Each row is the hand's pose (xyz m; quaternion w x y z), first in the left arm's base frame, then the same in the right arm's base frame.
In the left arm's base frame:
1: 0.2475 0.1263 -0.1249 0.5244 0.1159 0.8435 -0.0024
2: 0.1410 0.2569 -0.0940 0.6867 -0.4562 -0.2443 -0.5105
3: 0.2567 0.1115 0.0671 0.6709 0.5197 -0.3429 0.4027
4: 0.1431 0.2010 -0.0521 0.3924 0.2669 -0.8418 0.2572
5: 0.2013 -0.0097 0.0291 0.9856 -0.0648 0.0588 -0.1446
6: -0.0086 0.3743 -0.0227 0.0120 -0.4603 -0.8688 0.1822
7: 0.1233 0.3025 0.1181 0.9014 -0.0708 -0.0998 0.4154
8: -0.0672 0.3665 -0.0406 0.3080 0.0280 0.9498 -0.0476
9: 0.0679 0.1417 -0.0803 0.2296 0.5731 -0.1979 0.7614
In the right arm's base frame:
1: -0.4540 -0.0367 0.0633 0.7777 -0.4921 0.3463 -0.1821
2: -0.5199 -0.0938 -0.0842 0.2874 -0.3184 -0.8884 -0.1640
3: -0.6321 0.0292 0.0968 0.3913 -0.0599 -0.1342 0.9084
4: -0.5581 -0.0918 -0.0257 0.0874 -0.1632 0.4936 -0.8498
5: -0.6130 -0.0624 0.1990 0.6805 -0.4914 -0.5037 0.2046
6: -0.6380 -0.1807 -0.2247 0.6816 0.0703 0.6395 -0.3487
7: -0.7265 -0.0319 -0.1135 0.3491 -0.6488 -0.2892 0.6112
8: -0.6403 -0.2421 -0.2316 0.6588 -0.4582 0.4580 -0.3824
9: -0.5555 -0.1838 0.0129 0.0700 -0.0190 0.3576 0.9311

